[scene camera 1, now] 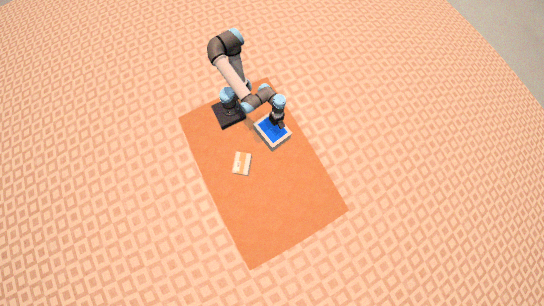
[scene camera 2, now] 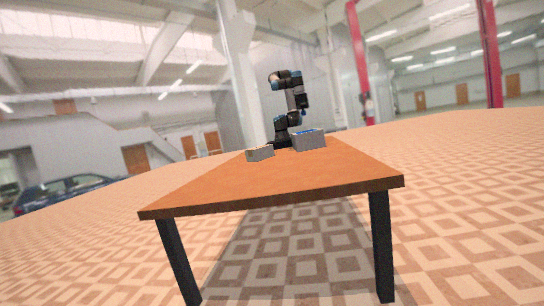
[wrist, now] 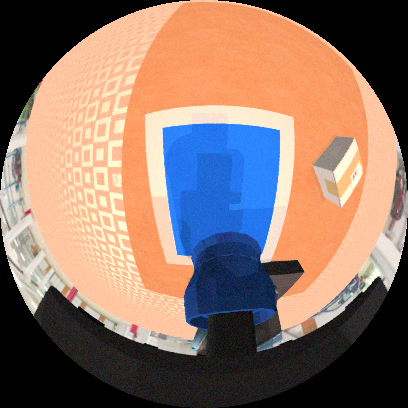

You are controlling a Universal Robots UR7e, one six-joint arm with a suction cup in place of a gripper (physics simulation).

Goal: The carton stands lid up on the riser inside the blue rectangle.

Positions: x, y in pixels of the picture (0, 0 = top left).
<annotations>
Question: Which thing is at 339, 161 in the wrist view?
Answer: A carton.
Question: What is my suction cup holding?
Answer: Nothing.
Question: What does the riser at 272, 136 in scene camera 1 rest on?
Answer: The table.
</annotations>
